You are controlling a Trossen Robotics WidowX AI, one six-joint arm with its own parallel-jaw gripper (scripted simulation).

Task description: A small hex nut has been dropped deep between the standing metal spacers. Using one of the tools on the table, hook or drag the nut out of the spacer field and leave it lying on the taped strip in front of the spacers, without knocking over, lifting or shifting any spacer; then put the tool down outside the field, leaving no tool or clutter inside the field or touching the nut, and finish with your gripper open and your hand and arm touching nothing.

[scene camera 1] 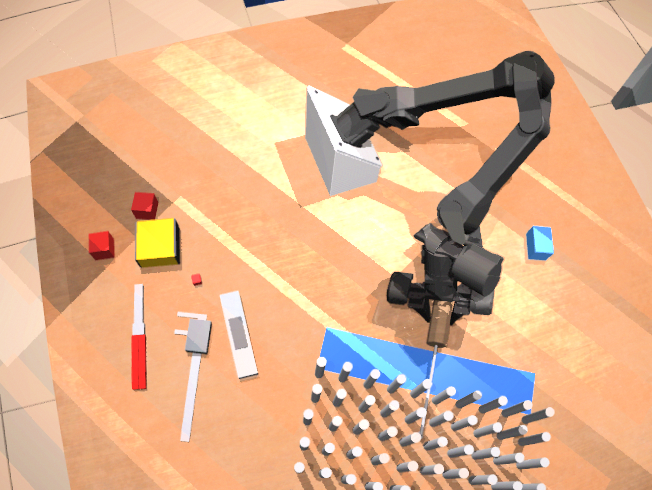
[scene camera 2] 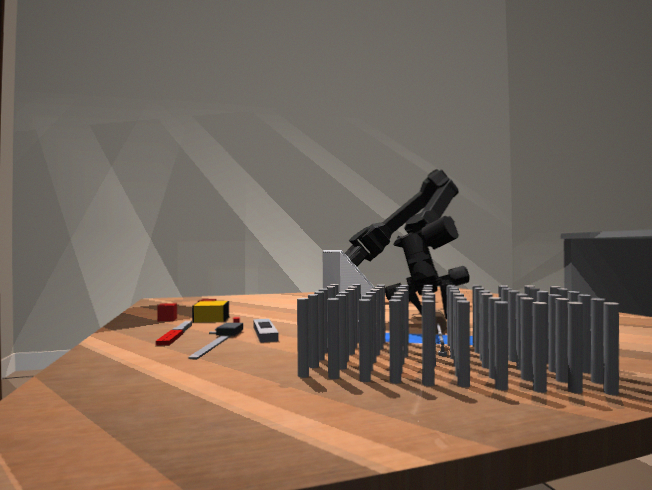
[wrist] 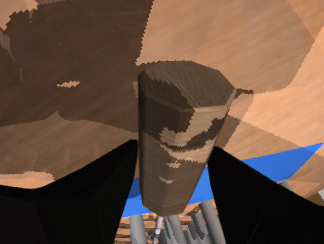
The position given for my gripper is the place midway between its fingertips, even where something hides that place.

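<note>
There is my gripper [scene camera 1: 440, 322] [scene camera 2: 437, 321] [wrist: 173, 150], visible to me from the scene cameras and from the wrist. I also see a red-handled tool [scene camera 1: 138, 343], though in the wrist view the tool is out of frame. A yellow block [scene camera 1: 156, 242] [scene camera 2: 214, 311] is here as well, and in the wrist view that block is out of frame.
</note>
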